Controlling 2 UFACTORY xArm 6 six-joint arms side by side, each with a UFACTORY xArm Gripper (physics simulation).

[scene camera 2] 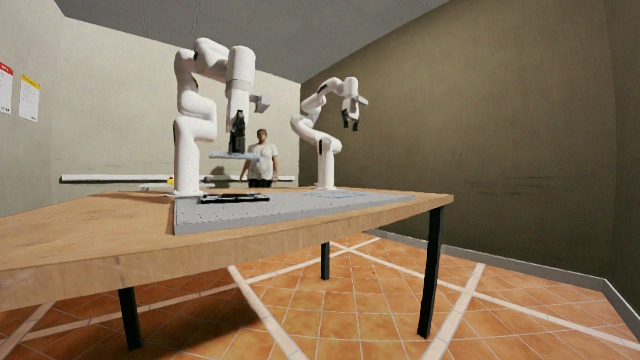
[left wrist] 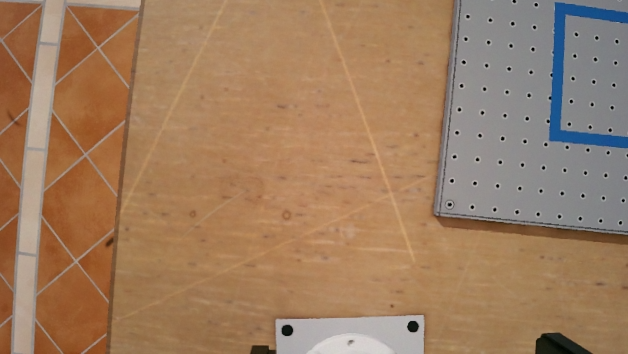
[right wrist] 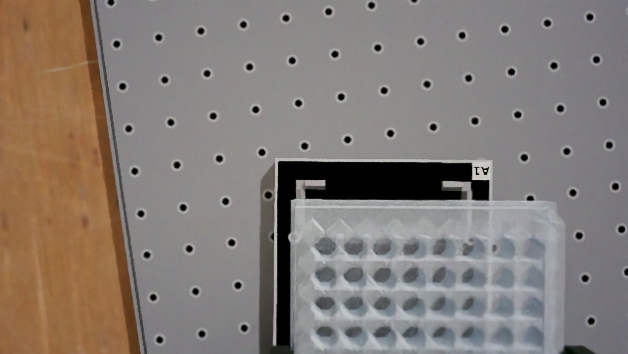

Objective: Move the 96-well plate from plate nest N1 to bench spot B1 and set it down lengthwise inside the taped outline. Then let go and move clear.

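Observation:
The clear 96-well plate is held level, well above plate nest N1, a black base with pale corner guides. My right gripper is shut on the plate, its fingers at two opposite sides. In the right wrist view the plate covers much of the nest. The blue taped outline of B1 lies on the grey board, to the right of the nest in the scene view; part of it shows in the left wrist view. My left gripper is open and high above the table.
The grey perforated board lies on the wooden table. The left arm's base plate is bolted to the table. A person stands behind the table, between the two arms in the scene view.

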